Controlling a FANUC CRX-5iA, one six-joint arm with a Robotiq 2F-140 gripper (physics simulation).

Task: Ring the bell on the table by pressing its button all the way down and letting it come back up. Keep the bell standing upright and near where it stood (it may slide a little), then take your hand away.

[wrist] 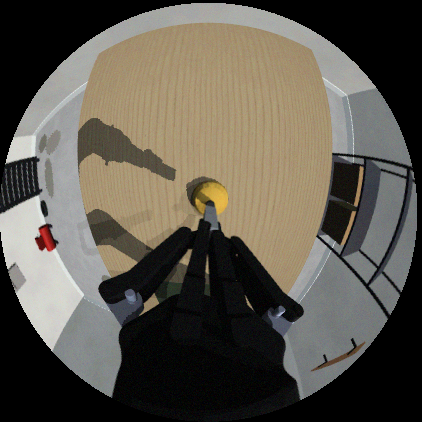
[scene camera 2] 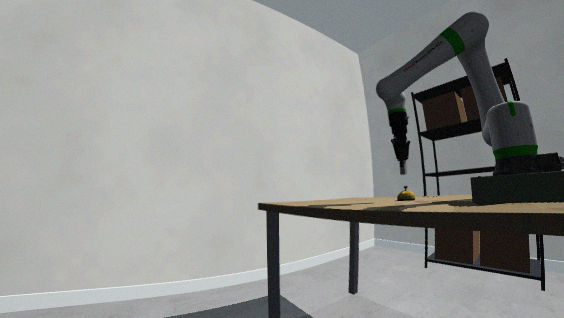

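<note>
A yellow dome bell stands upright on the wooden table. Its dark button stands up from the top of the dome in the scene view; in the wrist view the fingertips hide most of it. My gripper is shut and empty. It points down above the bell, with a clear gap between the fingertips and the button in the scene view.
The arm's base stands on a dark green block at the right of the table. A black shelf rack with brown boxes stands behind. Shadows of the arm fall across the table top.
</note>
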